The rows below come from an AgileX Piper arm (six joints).
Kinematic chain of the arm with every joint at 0, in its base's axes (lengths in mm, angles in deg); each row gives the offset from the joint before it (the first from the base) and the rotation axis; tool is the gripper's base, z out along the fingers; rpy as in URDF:
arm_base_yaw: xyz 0 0 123 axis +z
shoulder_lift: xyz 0 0 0 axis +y
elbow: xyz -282.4 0 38.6 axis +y
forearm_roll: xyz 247.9 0 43.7 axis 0.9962 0 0.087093
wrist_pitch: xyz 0 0 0 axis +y
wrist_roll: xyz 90.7 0 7.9 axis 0.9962 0 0.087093
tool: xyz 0 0 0 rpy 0 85.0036 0
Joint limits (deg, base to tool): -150..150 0..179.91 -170..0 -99.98..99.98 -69.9..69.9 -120..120
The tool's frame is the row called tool.
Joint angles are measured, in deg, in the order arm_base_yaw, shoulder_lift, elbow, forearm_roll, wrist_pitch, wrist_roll. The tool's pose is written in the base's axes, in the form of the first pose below.
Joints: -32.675 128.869 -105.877 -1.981 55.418 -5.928
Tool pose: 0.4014 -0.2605 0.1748 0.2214 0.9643 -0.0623 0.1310
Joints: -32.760 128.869 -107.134 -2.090 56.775 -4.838
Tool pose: 0.4018 -0.2618 0.1802 0.2313 0.9621 -0.0618 0.1304
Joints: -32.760 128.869 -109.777 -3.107 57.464 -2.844
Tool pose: 0.4053 -0.2657 0.1926 0.2443 0.9561 -0.0727 0.1449
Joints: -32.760 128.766 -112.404 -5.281 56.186 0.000
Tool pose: 0.4099 -0.2720 0.2073 0.2593 0.9451 -0.0956 0.1746
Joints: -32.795 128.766 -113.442 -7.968 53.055 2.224
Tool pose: 0.4135 -0.2785 0.2149 0.2655 0.9342 -0.1219 0.2047
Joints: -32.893 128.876 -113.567 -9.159 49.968 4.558
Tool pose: 0.4165 -0.2826 0.2171 0.2771 0.9234 -0.1326 0.2302
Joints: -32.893 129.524 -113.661 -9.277 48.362 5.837
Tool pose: 0.4194 -0.2843 0.2132 0.2849 0.9185 -0.1324 0.2401
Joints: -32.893 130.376 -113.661 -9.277 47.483 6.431
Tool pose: 0.4216 -0.2856 0.2063 0.2886 0.9173 -0.1306 0.2412
